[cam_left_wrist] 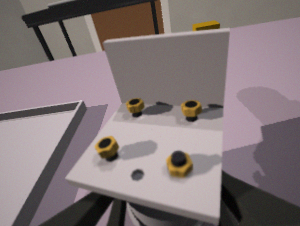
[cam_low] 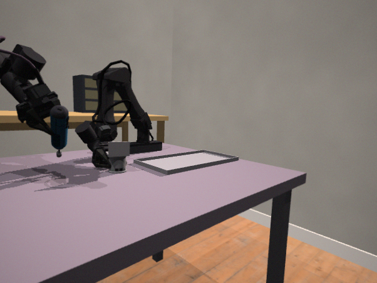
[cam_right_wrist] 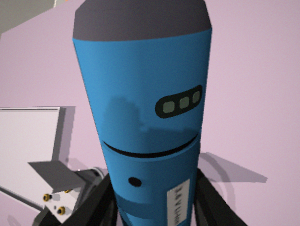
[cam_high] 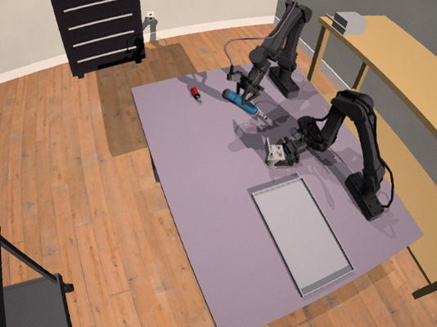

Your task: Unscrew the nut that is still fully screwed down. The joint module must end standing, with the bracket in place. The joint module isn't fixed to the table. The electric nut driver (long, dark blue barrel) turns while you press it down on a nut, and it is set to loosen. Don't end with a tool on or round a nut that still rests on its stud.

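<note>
Right now the joint module is 1 cm above my left hand. Also, from my left hand: shallow tray: 32 cm to the left, 3 cm ahead, 2 cm below; white L-shaped bracket: 5 cm above; socket: 18 cm to the right, 6 cm above, 3 cm behind.
</note>
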